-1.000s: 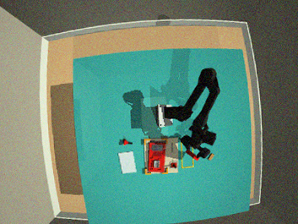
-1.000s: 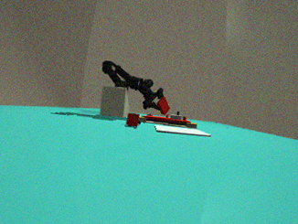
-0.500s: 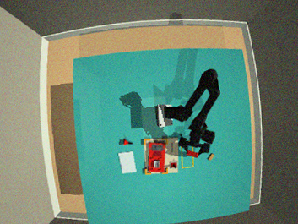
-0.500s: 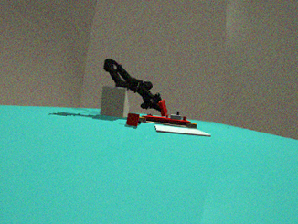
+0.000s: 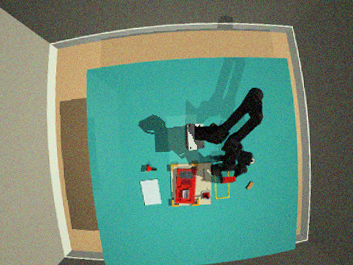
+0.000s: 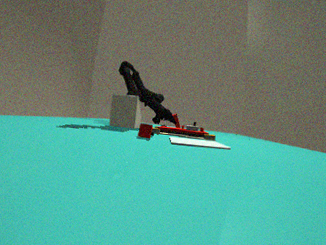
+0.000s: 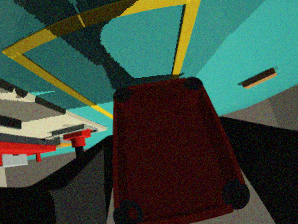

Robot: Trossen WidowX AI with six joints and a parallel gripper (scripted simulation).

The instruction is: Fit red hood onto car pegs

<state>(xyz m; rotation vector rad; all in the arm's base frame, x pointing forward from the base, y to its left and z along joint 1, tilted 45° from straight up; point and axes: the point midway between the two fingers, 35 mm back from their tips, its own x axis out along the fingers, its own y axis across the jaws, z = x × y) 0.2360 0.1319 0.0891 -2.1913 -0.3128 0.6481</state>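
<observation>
Right now the hood is 1 cm ahead of my gripper tip and 1 cm above it. Also, from my gripper tip: grey cylinder 9 cm behind, 16 cm to the left, 3 cm below; then tan block 6 cm ahead, 16 cm to the left, 4 cm below; then white flat plate 6 cm ahead, 44 cm to the right, 4 cm below.
</observation>
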